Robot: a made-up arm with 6 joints. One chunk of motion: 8 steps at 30 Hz.
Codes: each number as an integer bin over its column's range. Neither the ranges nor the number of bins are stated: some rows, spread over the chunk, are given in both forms.
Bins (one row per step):
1: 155 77 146 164 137 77
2: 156 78 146 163 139 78
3: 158 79 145 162 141 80
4: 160 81 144 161 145 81
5: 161 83 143 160 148 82
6: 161 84 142 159 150 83
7: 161 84 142 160 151 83
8: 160 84 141 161 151 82
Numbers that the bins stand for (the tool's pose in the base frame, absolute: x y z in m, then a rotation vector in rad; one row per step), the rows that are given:
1: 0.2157 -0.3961 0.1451 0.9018 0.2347 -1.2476
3: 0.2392 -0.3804 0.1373 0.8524 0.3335 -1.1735
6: 0.2627 -0.3412 0.1137 0.7782 0.5559 -1.0994
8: 0.2549 -0.3412 0.1059 0.8276 0.5806 -1.1241
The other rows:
2: 0.2235 -0.3882 0.1451 0.8771 0.2841 -1.2229
4: 0.2549 -0.3647 0.1294 0.8276 0.4324 -1.1488
5: 0.2627 -0.3490 0.1216 0.8029 0.5065 -1.1241
7: 0.2627 -0.3412 0.1137 0.8029 0.5806 -1.0994

